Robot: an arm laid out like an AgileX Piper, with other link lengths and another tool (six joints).
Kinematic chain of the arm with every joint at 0, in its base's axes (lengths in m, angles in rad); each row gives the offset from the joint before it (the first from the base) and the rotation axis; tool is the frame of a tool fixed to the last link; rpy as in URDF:
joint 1: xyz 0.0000 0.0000 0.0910 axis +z
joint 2: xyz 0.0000 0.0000 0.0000 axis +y
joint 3: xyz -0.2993 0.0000 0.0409 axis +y
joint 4: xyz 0.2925 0.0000 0.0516 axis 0.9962 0 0.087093
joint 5: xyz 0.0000 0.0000 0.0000 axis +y
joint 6: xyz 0.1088 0.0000 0.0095 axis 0.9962 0 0.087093
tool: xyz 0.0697 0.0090 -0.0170 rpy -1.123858 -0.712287 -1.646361
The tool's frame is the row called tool.
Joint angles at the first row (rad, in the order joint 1, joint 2, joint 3, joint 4, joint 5, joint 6):
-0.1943 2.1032 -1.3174 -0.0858 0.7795 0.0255
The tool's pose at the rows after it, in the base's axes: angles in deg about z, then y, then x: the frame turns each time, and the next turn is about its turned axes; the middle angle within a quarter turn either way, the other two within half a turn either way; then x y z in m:
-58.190 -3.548 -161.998 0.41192 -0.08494 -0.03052
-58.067 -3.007 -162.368 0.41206 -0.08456 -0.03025
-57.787 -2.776 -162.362 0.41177 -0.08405 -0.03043
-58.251 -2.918 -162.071 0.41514 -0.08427 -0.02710
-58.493 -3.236 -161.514 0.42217 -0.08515 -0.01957
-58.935 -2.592 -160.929 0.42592 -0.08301 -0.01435
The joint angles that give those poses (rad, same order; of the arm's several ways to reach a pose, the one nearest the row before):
-0.1986 2.1452 -1.3504 -0.0770 0.8350 0.0133
-0.1986 2.1506 -1.3605 -0.0726 0.8506 0.0077
-0.1986 2.1513 -1.3608 -0.0684 0.8525 0.0000
-0.1986 2.1513 -1.3749 -0.0658 0.8615 0.0057
-0.1986 2.1512 -1.4061 -0.0615 0.8819 0.0057
-0.1986 2.1513 -1.4268 -0.0415 0.9025 0.0000

